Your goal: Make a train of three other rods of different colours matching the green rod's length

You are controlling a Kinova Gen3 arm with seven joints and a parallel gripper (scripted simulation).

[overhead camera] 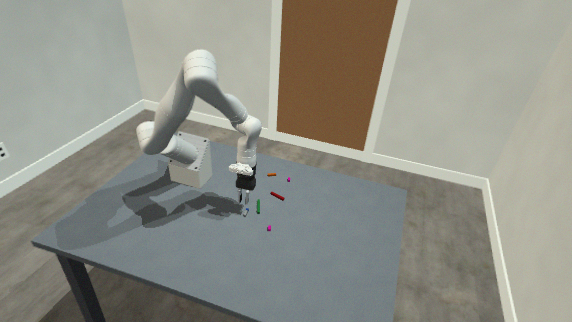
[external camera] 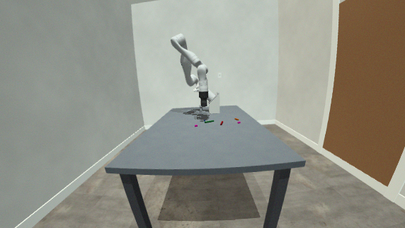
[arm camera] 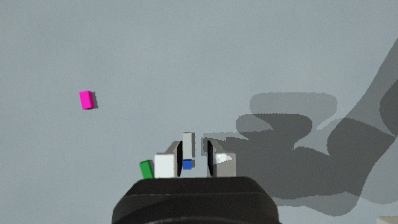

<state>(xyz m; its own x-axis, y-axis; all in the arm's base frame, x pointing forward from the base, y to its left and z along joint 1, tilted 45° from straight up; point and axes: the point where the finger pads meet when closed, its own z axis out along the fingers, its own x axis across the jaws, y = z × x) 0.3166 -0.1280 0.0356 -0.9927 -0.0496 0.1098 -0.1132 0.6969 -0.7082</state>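
Right now the orange rod is 29 cm to the left of my hand, 8 cm below it and 1 cm ahead of it. From my hand the other things lie so: grey rod (8 cm below, 1 cm ahead); then blue rod (8 cm below, 2 cm to the left); then green rod (8 cm below, 6 cm to the left, 4 cm ahead).
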